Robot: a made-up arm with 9 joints. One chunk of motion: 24 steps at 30 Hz.
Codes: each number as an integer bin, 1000 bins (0 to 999) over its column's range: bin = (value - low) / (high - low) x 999, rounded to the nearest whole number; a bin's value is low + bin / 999 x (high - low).
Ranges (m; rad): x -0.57..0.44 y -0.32..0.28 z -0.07..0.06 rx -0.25..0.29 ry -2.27..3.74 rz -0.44..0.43
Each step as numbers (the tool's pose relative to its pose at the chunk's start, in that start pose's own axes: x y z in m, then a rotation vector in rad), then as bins.
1 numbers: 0.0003 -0.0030 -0.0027 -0.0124 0.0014 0.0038
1 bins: 564 528 517 440 378 510
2 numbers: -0.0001 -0.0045 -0.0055 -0.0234 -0.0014 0.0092
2 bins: 564 525 496 419 377 516
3 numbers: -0.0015 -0.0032 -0.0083 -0.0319 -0.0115 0.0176
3 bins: 562 527 474 403 375 525
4 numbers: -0.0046 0.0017 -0.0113 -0.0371 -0.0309 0.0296
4 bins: 559 536 451 394 372 539
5 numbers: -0.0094 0.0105 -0.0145 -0.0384 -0.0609 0.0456
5 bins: 554 550 426 391 367 558
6 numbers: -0.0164 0.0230 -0.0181 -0.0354 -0.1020 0.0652
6 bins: 548 571 399 397 360 580
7 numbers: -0.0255 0.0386 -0.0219 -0.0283 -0.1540 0.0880
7 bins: 539 597 370 410 352 606
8 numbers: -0.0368 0.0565 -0.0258 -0.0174 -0.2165 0.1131
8 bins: 527 627 340 430 341 635
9 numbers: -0.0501 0.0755 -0.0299 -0.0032 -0.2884 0.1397
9 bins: 514 659 308 457 329 666
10 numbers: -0.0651 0.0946 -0.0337 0.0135 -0.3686 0.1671
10 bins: 499 690 279 487 316 697
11 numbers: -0.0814 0.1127 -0.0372 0.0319 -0.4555 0.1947
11 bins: 483 720 252 522 302 729
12 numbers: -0.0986 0.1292 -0.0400 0.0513 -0.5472 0.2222
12 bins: 466 748 231 557 286 760
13 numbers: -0.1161 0.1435 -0.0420 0.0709 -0.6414 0.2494
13 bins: 449 772 215 594 271 792
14 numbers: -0.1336 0.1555 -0.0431 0.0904 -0.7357 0.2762
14 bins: 432 792 207 630 255 822
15 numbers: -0.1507 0.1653 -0.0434 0.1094 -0.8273 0.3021
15 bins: 415 808 204 665 240 852
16 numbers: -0.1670 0.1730 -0.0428 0.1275 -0.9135 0.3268
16 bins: 399 821 209 698 225 880
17 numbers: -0.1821 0.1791 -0.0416 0.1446 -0.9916 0.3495
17 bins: 384 831 218 730 212 907
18 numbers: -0.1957 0.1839 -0.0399 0.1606 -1.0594 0.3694
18 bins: 370 839 231 760 201 929
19 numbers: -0.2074 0.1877 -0.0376 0.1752 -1.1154 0.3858
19 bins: 359 845 249 787 192 948
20 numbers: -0.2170 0.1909 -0.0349 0.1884 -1.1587 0.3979
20 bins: 349 851 270 811 185 962
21 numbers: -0.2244 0.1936 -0.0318 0.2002 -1.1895 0.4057
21 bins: 342 855 294 833 180 971
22 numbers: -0.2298 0.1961 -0.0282 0.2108 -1.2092 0.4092
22 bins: 336 859 321 852 176 975
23 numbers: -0.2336 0.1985 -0.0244 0.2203 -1.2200 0.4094
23 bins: 333 863 350 870 175 975
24 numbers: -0.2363 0.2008 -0.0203 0.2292 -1.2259 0.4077
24 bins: 330 867 382 887 174 973
